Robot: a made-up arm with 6 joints. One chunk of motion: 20 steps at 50 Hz.
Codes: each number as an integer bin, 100 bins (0 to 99) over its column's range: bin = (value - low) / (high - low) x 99, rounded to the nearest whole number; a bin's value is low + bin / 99 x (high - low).
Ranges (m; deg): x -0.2..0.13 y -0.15..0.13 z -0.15..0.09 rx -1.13..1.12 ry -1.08..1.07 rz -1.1..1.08
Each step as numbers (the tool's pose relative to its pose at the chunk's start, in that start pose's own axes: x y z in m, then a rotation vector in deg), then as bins.
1 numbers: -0.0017 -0.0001 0.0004 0.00 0.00 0.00
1 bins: 59 53 62 50 50 50
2 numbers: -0.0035 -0.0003 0.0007 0.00 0.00 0.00
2 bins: 59 53 62 50 50 50
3 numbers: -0.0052 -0.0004 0.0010 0.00 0.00 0.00
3 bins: 58 53 62 50 50 50
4 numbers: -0.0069 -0.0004 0.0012 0.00 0.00 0.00
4 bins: 58 53 62 50 50 50
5 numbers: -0.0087 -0.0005 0.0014 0.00 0.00 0.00
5 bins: 57 53 62 50 50 50
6 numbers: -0.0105 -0.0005 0.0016 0.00 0.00 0.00
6 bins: 57 53 63 50 50 50
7 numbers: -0.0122 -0.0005 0.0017 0.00 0.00 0.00
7 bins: 56 53 63 50 50 50
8 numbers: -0.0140 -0.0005 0.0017 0.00 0.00 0.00
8 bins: 56 53 63 50 50 50
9 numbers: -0.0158 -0.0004 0.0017 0.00 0.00 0.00
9 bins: 55 53 63 50 50 50
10 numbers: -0.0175 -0.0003 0.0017 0.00 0.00 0.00
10 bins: 55 53 63 50 50 50
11 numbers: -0.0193 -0.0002 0.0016 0.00 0.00 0.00
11 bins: 54 53 63 50 50 50
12 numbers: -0.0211 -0.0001 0.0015 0.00 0.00 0.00
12 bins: 54 53 62 50 50 50
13 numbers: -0.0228 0.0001 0.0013 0.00 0.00 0.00
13 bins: 53 53 62 50 50 50
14 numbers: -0.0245 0.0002 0.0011 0.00 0.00 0.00
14 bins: 53 53 62 50 50 50
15 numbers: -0.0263 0.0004 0.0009 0.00 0.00 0.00
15 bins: 52 53 62 50 50 50
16 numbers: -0.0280 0.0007 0.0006 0.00 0.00 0.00
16 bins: 52 53 62 50 50 50
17 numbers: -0.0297 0.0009 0.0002 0.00 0.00 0.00
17 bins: 51 53 62 50 50 50
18 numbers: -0.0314 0.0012 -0.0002 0.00 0.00 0.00
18 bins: 51 53 62 50 50 50
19 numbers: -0.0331 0.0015 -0.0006 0.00 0.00 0.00
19 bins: 50 54 62 50 50 50
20 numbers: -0.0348 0.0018 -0.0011 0.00 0.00 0.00
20 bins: 50 54 61 50 50 50
